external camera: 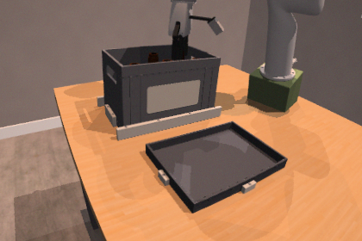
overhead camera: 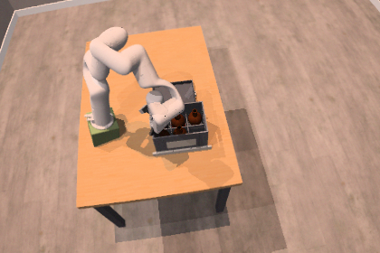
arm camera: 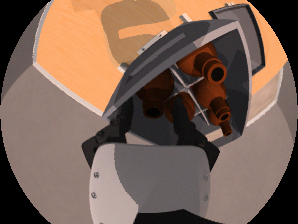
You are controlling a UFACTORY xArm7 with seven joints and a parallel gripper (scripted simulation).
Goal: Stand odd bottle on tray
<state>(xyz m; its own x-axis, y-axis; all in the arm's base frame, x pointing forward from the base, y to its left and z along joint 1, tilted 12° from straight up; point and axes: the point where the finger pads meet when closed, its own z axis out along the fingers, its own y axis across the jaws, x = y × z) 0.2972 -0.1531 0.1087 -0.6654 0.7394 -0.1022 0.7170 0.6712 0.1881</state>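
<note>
The crate is 90 mm ahead of my hand, 40 mm to the left of it and 80 mm below it. The rest, counted from my hand: dark tray (90 mm ahead, 310 mm to the left, 150 mm below); glass bottle (180 mm ahead, 80 mm to the left, 70 mm below).
</note>
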